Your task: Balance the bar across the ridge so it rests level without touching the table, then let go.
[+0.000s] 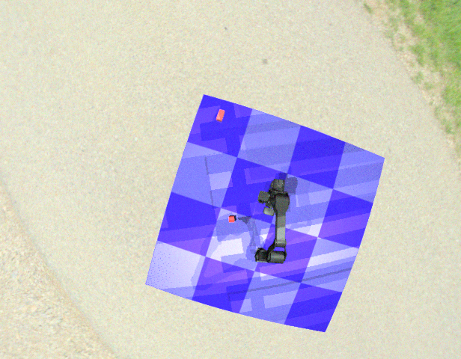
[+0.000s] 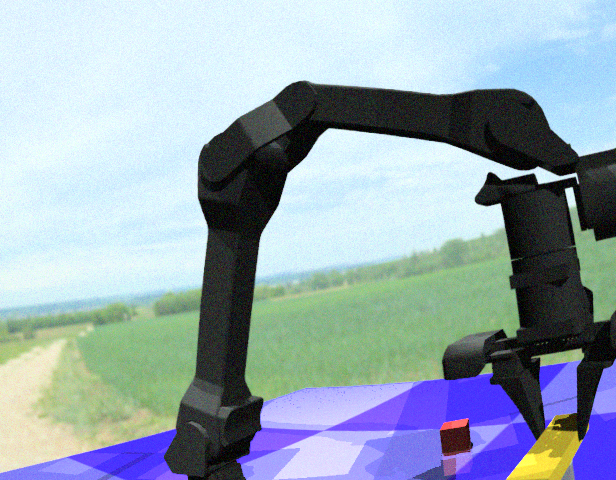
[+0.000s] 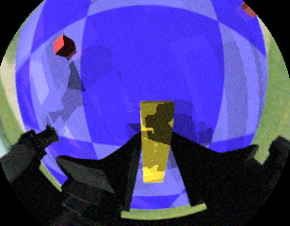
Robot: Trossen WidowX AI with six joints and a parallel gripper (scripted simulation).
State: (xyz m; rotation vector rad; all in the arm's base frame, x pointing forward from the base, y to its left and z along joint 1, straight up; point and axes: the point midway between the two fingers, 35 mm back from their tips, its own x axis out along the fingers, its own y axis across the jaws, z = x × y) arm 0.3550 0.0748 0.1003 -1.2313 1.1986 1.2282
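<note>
Right now my gripper tip is 30 mm to the left of the yellow bar. Round my gripper tip: small red cube (200 mm behind, 170 mm to the left, 50 mm below).
</note>
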